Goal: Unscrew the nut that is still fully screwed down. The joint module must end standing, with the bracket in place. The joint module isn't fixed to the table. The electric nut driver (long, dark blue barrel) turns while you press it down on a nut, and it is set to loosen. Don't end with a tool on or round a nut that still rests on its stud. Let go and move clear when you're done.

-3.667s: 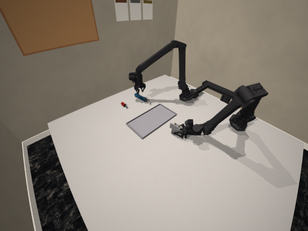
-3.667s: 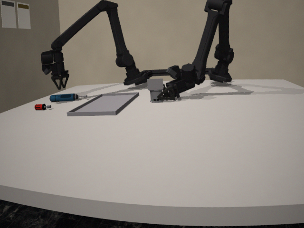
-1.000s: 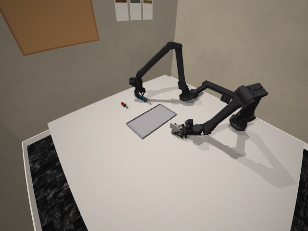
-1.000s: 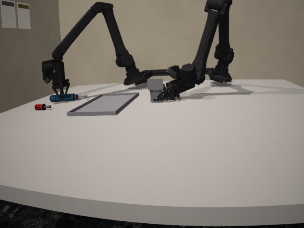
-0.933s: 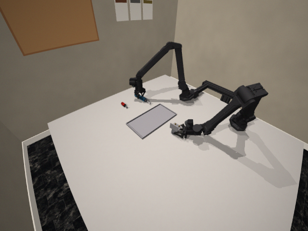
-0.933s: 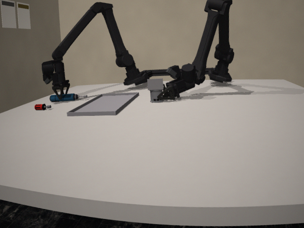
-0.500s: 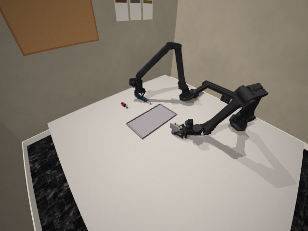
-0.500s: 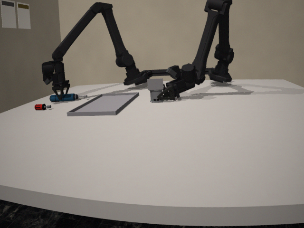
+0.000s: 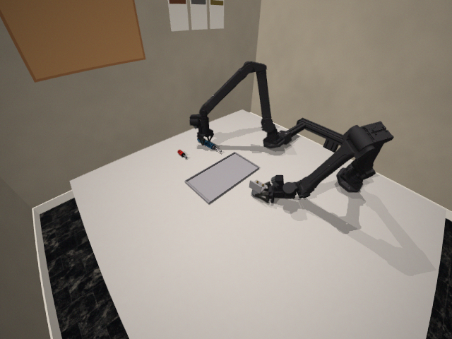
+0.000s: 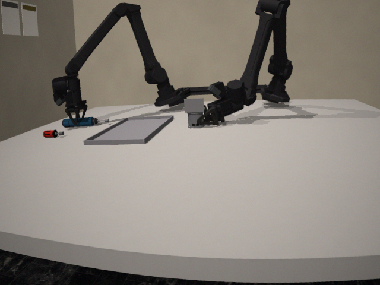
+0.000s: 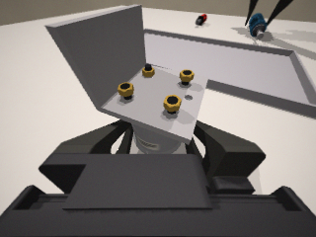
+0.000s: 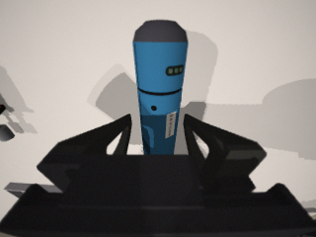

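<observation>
The joint module lies 10 mm above my left hand. From my left hand the other things lie so: short red-handled tool 90 mm ahead, 570 mm to the right, 10 mm below; then l-shaped bracket 50 mm above; then grey tray 30 mm ahead, 240 mm to the right, 20 mm below.
</observation>
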